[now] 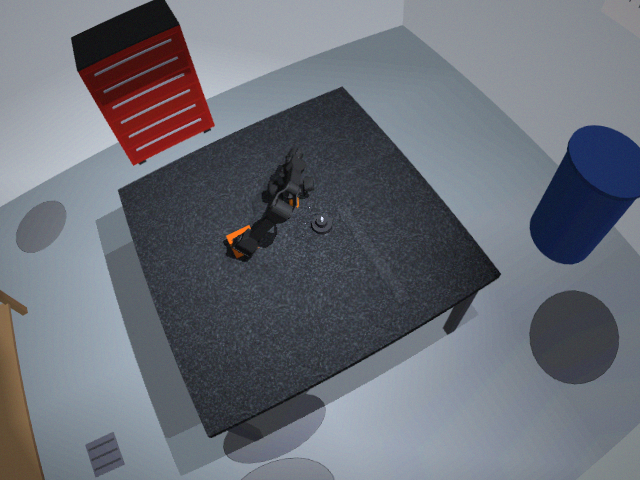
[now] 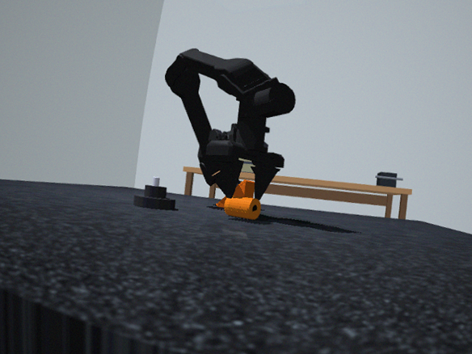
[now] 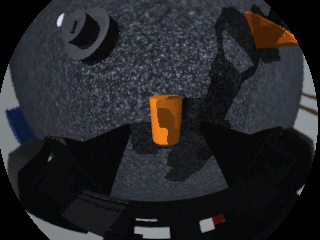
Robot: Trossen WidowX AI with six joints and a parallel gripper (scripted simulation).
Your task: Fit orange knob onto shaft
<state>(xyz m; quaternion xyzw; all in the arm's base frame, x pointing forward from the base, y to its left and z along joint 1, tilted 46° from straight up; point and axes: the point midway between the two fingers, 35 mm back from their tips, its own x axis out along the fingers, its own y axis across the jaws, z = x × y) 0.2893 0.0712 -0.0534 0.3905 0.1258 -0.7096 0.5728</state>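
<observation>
My gripper tip is 20 mm above the orange knob, 10 mm to the left of it and 10 mm past it. Also, from my gripper tip: round black pedestal: 170 mm to the right, 40 mm ahead, 10 mm below.
</observation>
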